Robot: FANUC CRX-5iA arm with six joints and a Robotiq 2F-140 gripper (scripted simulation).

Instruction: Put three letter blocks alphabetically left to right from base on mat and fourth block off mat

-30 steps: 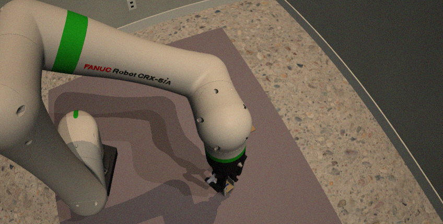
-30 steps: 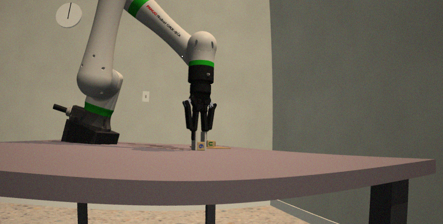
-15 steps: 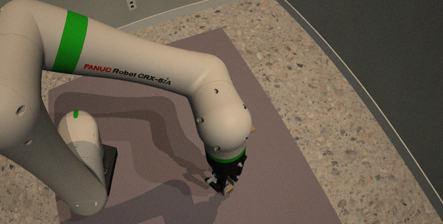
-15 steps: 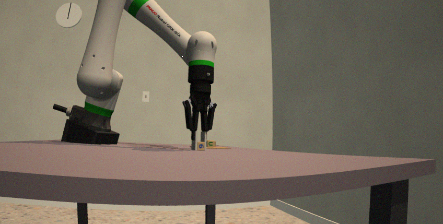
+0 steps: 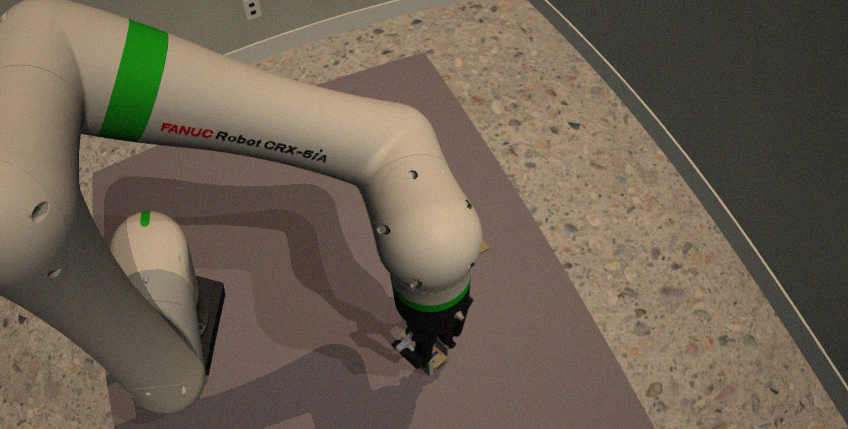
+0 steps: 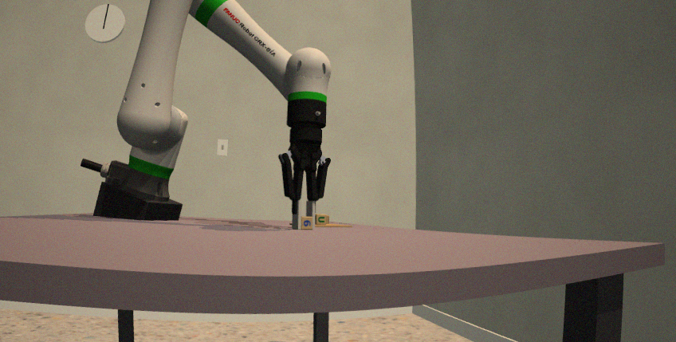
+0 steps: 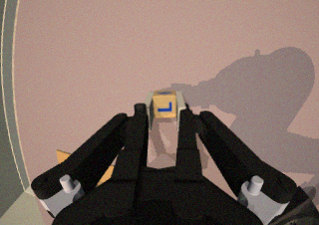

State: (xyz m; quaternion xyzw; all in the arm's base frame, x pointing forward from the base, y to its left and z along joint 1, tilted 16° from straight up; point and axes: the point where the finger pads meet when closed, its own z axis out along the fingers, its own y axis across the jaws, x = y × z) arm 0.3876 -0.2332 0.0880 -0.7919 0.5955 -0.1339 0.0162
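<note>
The green-lettered block lies 220 mm to the left of my hand, 110 mm ahead of it and 10 mm below it. Also, from my hand: tan mat 220 mm to the left, 110 mm ahead, 30 mm below; blue-marked block 20 mm below; red-lettered block 270 mm to the left, 120 mm ahead, 10 mm below.
</note>
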